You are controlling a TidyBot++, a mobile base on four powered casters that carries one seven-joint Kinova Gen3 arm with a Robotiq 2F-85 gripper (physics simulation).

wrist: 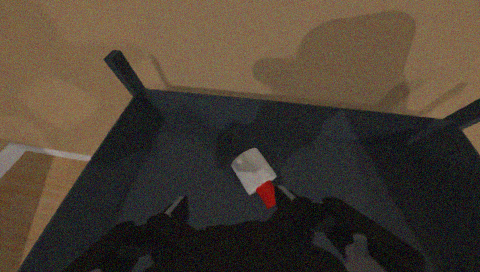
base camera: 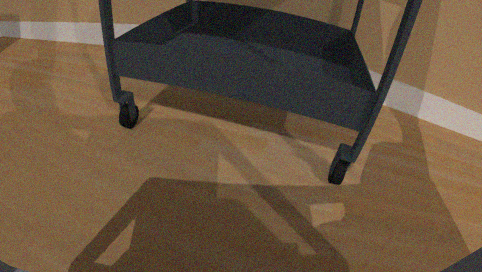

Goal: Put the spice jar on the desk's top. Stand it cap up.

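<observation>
The spice jar, a white body with a red cap, lies on its side in a dark tray in the wrist view. Its cap points toward the gripper and lies beside the right fingertip in that view; whether they touch I cannot tell. My gripper is open, with its fingers wide apart and nothing between them. The jar's body is beyond the fingertips, right of their middle. The jar and the gripper do not show in the base view. The desk cannot be made out in either view.
In the base view a dark cart with corner posts and casters stands ahead, near the wall's white baseboard. In the wrist view, raised walls surround the tray, and posts rise at its far corners.
</observation>
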